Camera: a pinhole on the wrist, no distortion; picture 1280 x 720 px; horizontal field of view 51.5 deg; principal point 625.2 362.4 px. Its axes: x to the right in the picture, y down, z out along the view. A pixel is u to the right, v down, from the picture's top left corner.
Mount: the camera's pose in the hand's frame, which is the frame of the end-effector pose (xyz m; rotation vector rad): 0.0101 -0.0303 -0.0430 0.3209 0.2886 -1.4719
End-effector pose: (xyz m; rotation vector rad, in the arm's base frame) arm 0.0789 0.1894 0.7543 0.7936 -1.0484 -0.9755
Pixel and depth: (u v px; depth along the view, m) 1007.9 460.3 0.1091
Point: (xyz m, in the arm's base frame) 0.0125 0.1301 0.6858
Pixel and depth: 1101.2 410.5 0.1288
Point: -0.0054 0.1233 0.6699
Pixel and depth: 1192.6 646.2 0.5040
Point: -0.3318 -0.1127 0.5366
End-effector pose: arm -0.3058 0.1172 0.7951 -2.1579 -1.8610 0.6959
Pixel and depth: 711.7 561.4 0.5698
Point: -0.7639 0.1914 0.4898
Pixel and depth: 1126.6 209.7 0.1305
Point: -0.4445 0.1302 0.8020
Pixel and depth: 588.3 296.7 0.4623
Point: -0.6646 0.0808 0.5507
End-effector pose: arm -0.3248 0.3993 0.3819 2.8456 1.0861 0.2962
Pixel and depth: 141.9 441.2 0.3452
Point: -0.2729 0.4432 0.0608
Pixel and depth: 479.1 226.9 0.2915
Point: -0.3671 0.4672 0.1296
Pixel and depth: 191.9 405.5 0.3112
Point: -0.2939 0.4454 0.0982
